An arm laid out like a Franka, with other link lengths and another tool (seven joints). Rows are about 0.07 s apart.
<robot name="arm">
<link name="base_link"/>
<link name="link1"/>
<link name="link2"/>
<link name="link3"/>
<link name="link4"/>
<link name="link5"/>
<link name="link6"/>
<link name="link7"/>
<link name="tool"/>
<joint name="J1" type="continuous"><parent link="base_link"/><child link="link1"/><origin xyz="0 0 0.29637" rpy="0 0 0"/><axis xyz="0 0 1"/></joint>
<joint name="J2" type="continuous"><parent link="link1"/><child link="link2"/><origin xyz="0 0 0" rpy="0 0 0"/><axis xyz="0 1 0"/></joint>
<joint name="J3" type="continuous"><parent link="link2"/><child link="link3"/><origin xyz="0 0 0.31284" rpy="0 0 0"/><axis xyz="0 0 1"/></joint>
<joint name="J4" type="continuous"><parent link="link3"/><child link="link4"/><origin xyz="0.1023 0 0" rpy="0 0 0"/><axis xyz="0 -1 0"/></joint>
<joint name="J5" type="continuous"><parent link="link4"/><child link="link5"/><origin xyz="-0.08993 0 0.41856" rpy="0 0 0"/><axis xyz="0 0 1"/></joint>
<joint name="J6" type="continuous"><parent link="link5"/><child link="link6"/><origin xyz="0 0 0" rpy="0 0 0"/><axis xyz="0 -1 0"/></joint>
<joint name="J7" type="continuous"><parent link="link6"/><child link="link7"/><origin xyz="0.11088 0 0" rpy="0 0 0"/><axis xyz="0 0 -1"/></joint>
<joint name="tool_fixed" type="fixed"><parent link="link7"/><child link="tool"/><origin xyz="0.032 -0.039 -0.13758" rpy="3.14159 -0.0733 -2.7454"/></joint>
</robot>
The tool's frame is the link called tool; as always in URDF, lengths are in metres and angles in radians. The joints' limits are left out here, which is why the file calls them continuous.
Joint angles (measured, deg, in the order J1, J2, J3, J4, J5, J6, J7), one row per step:
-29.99 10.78 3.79 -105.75 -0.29 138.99 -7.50
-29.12 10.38 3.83 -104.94 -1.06 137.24 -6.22
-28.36 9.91 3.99 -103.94 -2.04 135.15 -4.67
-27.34 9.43 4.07 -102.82 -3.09 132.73 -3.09
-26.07 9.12 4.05 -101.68 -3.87 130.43 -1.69
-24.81 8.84 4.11 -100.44 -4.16 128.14 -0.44
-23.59 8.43 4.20 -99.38 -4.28 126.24 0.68
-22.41 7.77 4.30 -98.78 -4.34 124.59 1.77
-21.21 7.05 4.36 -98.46 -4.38 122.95 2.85
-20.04 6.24 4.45 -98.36 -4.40 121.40 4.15
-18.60 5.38 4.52 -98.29 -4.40 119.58 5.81
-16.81 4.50 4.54 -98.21 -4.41 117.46 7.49
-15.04 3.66 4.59 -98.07 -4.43 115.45 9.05
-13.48 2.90 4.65 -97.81 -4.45 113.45 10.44
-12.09 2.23 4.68 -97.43 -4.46 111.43 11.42
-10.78 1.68 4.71 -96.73 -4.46 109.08 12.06
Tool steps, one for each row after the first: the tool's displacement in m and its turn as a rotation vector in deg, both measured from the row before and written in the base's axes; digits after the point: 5 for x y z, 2 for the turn. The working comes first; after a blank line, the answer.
Tool pose at each row, in the base's axes (x y z in m, rotation vector in deg; the steps are taken from these numbers as rounded here):
0.66817 -0.36962 0.40737 -5.09 163.42 -14.89
0.67272 -0.35910 0.41561 -5.26 164.00 -14.86
0.67662 -0.34861 0.42583 -5.16 164.70 -15.00
0.68085 -0.33598 0.43652 -5.24 165.59 -15.19
0.68592 -0.32170 0.44555 -5.53 166.43 -15.18
0.69101 -0.30652 0.45509 -5.73 167.08 -14.70
0.69531 -0.29103 0.46564 -5.96 167.37 -14.24
0.69762 -0.27515 0.47537 -6.18 167.62 -13.76
0.69858 -0.25918 0.48293 -6.39 168.09 -13.22
0.69828 -0.24308 0.48955 -6.29 168.59 -12.60
0.69749 -0.22398 0.49558 -6.00 169.32 -11.80
0.69647 -0.20128 0.50109 -6.13 170.30 -10.96
0.69504 -0.17871 0.50707 -6.45 171.16 -10.27
0.69274 -0.15882 0.51335 -6.70 172.00 -9.72
0.68998 -0.14149 0.51975 -7.26 172.85 -9.31
0.68694 -0.12532 0.52709 -8.19 173.82 -8.98

0.00455 0.01052 0.00824 0.02 0.59 0.06
0.00390 0.01049 0.01022 -0.06 0.69 -0.15
0.00423 0.01263 0.01069 -0.11 0.90 -0.06
0.00507 0.01428 0.00903 0.01 0.86 0.11
0.00509 0.01518 0.00954 0.33 0.63 0.10
0.00430 0.01549 0.01055 0.30 0.28 0.16
0.00231 0.01588 0.00973 0.31 0.24 0.16
0.00096 0.01597 0.00756 0.36 0.46 0.13
-0.00030 0.01610 0.00662 0.43 0.46 -0.07
-0.00079 0.01910 0.00603 0.57 0.67 -0.21
-0.00102 0.02270 0.00551 0.56 0.95 0.05
-0.00143 0.02257 0.00598 0.45 0.86 0.18
-0.00230 0.01989 0.00628 0.35 0.84 0.12
-0.00276 0.01733 0.00640 0.25 0.88 0.32
-0.00304 0.01617 0.00734 0.17 1.03 0.54

